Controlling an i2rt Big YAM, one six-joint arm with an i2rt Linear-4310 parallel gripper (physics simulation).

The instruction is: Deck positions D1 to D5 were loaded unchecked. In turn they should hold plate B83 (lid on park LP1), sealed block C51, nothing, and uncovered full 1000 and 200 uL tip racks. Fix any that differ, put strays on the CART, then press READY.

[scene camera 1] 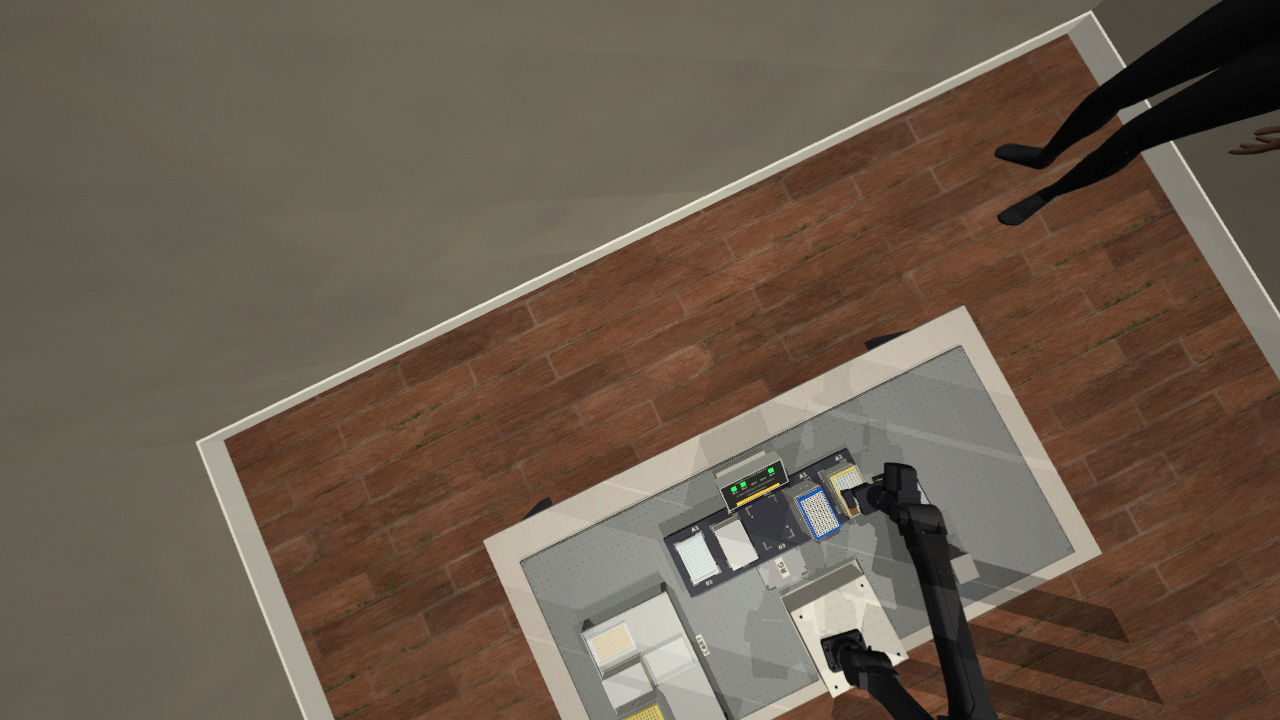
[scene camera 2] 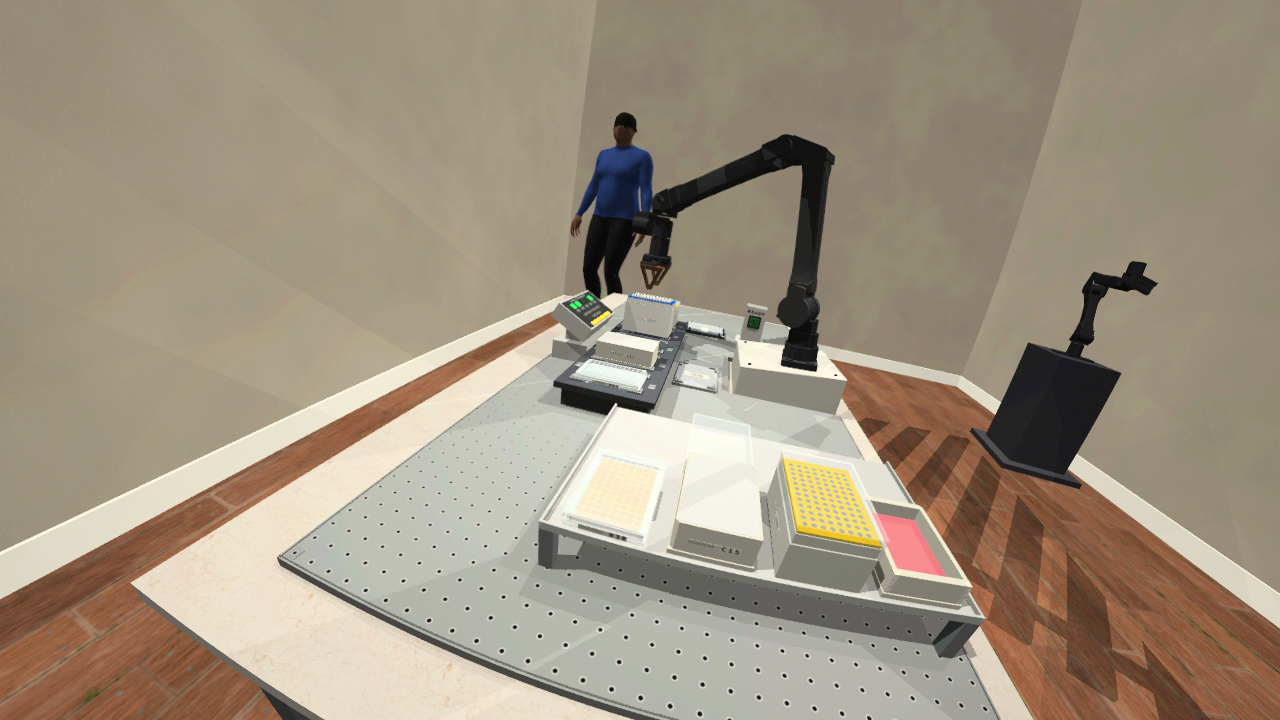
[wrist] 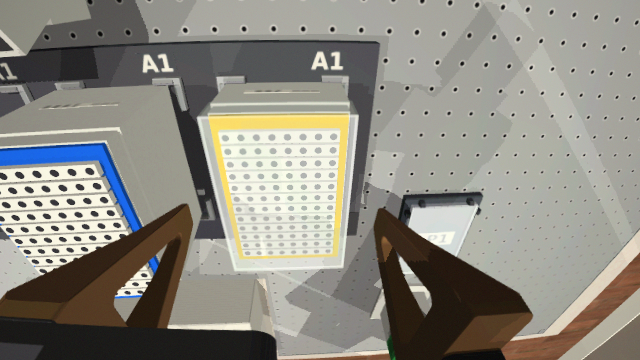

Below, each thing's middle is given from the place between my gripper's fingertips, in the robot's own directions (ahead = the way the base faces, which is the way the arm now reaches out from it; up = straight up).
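The clear well plate [scene camera 2: 598, 372] is 49 cm to the left of my hand, 11 cm behind it and 10 cm below it. Going by their middles, the clear well plate is the farthest from my hand of the things named here. There's also the RG pad [scene camera 1: 792, 558], and that one is 24 cm to the left of my hand, 23 cm behind it and 15 cm below it. As for the grey LP1 pad [wrist: 470, 198], my hand is 15 cm above it, 15 cm past it and 21 cm to the left of it. Going by their middles, the grey LP1 pad is the nearest to my hand of the things named here.
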